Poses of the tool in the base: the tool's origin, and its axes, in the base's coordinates. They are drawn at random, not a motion.
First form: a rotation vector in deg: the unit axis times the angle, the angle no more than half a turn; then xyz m.
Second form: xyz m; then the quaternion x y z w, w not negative. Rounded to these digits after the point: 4 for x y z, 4 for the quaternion.
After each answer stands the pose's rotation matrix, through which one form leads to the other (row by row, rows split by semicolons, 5 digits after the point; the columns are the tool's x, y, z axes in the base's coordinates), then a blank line. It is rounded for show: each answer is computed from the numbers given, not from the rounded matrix.
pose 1, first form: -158.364 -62.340 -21.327 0.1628 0.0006 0.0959
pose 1, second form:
0.1628 0.0006 0.0959 -0.9208 -0.3625 -0.1240 0.0739
0.70650 0.68579 0.17477; 0.64914 -0.72633 0.22598; 0.28192 -0.04621 -0.95832

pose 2, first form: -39.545 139.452 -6.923 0.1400 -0.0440 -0.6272
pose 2, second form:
0.1400 -0.0440 -0.6272 -0.2600 0.9168 -0.0455 0.2997
-0.68513 -0.44940 0.57326; -0.50397 0.86068 0.07240; -0.52593 -0.23930 -0.81617

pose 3, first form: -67.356 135.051 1.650 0.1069 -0.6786 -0.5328
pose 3, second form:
0.1069 -0.6786 -0.5328 -0.4320 0.8662 0.0106 0.2510
-0.50074 -0.75369 0.42570; -0.74306 0.62653 0.23521; -0.44399 -0.19854 -0.87376

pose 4, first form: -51.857 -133.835 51.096 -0.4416 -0.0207 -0.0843
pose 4, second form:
-0.4416 -0.0207 -0.0843 -0.3305 -0.8530 0.3257 0.2389
-0.66735 0.40824 -0.62288; 0.71948 0.56941 -0.39765; 0.19233 -0.71352 -0.67372

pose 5, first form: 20.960 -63.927 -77.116 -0.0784 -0.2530 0.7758
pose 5, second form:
-0.0784 -0.2530 0.7758 0.1595 -0.4866 -0.5870 0.6270
-0.16275 0.58087 -0.79756; -0.89143 0.25993 0.37121; 0.42293 0.77138 0.47550

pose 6, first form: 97.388 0.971 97.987 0.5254 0.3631 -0.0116
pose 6, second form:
0.5254 0.3631 -0.0116 0.6584 0.0066 0.6625 0.3571
0.12213 -0.46451 0.87711; 0.48180 -0.74487 -0.46156; 0.86773 0.47896 0.13283

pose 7, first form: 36.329 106.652 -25.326 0.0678 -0.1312 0.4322
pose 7, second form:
0.0678 -0.1312 0.4322 0.2660 0.7810 -0.1855 0.5338
-0.28867 0.61351 0.73504; 0.21755 0.78967 -0.57367; -0.93238 -0.00569 -0.36142

